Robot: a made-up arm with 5 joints. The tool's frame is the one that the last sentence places.
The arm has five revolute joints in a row. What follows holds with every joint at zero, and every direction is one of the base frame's. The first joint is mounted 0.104 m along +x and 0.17 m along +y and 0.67 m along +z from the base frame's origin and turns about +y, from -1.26 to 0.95 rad. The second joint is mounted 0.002 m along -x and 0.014 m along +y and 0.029 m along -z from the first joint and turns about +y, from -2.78 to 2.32 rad. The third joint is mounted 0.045 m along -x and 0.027 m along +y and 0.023 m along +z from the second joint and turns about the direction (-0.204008, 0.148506, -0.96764), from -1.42 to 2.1 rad. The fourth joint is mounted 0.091 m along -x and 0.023 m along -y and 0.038 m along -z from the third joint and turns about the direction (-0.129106, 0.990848, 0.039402), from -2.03 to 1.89 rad. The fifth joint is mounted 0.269 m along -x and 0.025 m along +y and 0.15 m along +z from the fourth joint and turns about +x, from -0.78 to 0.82 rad. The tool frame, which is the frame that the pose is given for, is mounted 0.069 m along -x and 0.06 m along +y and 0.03 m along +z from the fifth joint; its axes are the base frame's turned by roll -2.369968, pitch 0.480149 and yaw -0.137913 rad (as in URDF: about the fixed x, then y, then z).
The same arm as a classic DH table. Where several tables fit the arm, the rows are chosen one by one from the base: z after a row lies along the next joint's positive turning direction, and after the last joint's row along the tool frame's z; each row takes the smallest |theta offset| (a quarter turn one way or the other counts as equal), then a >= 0, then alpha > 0; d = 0 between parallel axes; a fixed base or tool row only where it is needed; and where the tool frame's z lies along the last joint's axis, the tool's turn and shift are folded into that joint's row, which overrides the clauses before.
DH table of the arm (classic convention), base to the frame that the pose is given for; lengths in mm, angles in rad. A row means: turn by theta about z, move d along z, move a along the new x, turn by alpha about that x. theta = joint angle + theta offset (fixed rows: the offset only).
base (fixed): d 670.0, theta offset 0.0000, a 104.0, alpha -1.5708
joint 1: d 0.0, theta offset -1.5019, a -29.1, alpha 0.0000
joint 2: d 213.0, theta offset -1.4319, a 48.8, alpha 1.4217
joint 3: d 41.2, theta offset -0.1361, a 84.7, alpha -1.4350
joint 4: d 11.3, theta offset 1.3798, a 148.9, alpha -1.7003
joint 5: d -327.8, theta offset -0.7520, a 61.9, alpha 1.8050
tool (fixed): d 26.5, theta offset 2.0145, a 0.0, alpha 0.0000
Joint limits (rad, base to tool): -1.2600..0.9500 -2.7800..2.3200 -1.4200..2.1000 -2.0300..1.8900 -0.7800..0.8200

